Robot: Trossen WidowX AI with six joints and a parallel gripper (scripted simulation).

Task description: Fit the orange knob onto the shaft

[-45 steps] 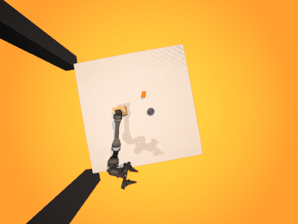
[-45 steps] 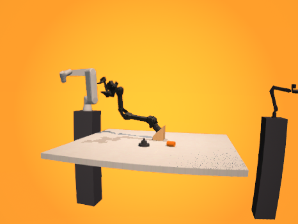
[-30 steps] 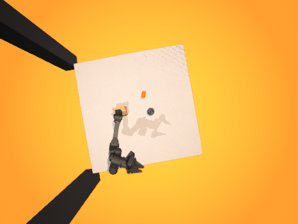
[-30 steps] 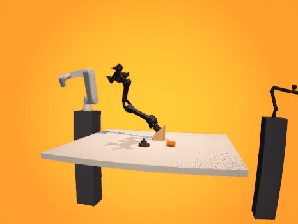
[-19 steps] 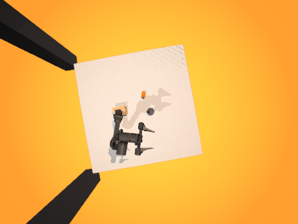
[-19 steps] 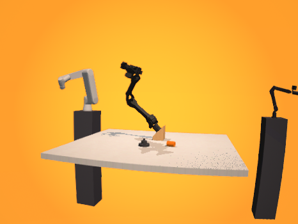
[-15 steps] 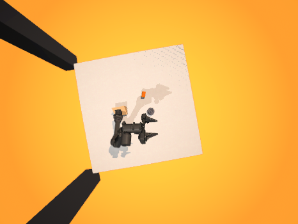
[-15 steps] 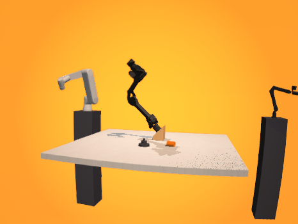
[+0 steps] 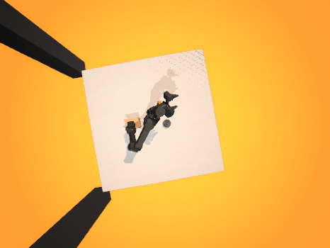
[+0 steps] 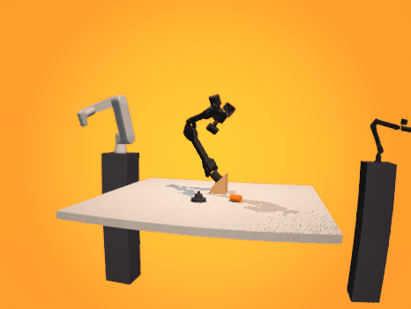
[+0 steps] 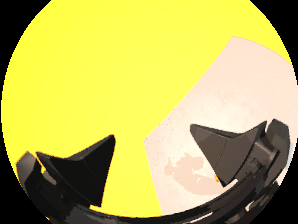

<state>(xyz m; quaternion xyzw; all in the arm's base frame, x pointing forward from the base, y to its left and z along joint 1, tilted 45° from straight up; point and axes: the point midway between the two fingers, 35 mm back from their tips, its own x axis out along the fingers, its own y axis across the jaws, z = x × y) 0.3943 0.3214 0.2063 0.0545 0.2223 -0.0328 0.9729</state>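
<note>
The orange knob lies 14 cm behind my gripper tip, 6 cm to the left of it and 41 cm below it. Also, from my gripper tip: round dark pedestal: 9 cm behind, 14 cm to the right, 40 cm below.
</note>
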